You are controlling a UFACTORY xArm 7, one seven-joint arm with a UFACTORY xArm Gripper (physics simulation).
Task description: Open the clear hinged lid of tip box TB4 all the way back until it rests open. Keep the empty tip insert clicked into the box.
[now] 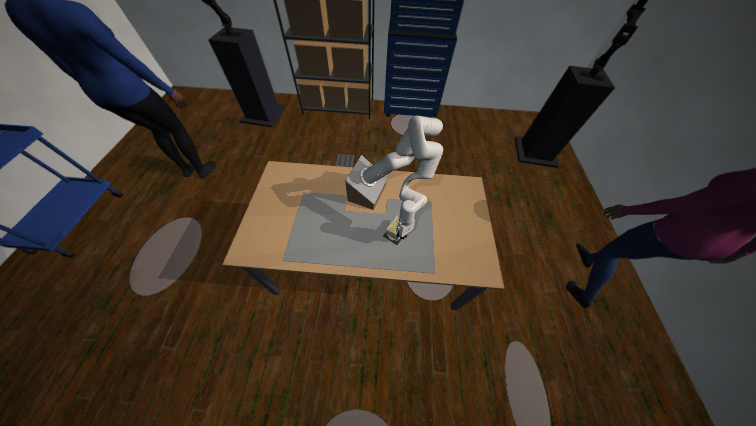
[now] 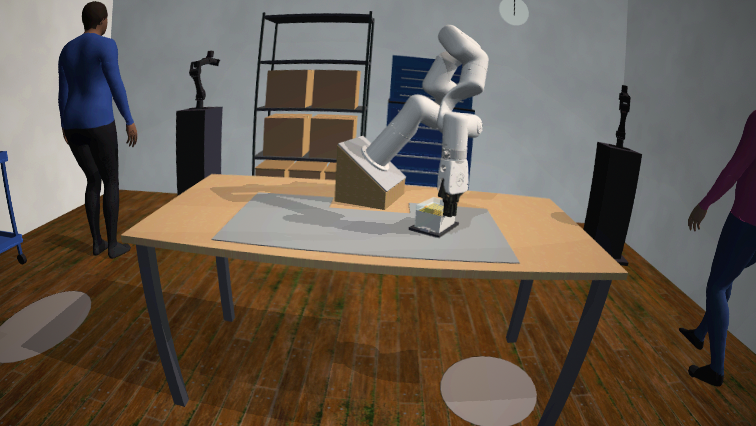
Labels:
same spot on grey mat: [image 2: 301,222] = [image 1: 330,232]

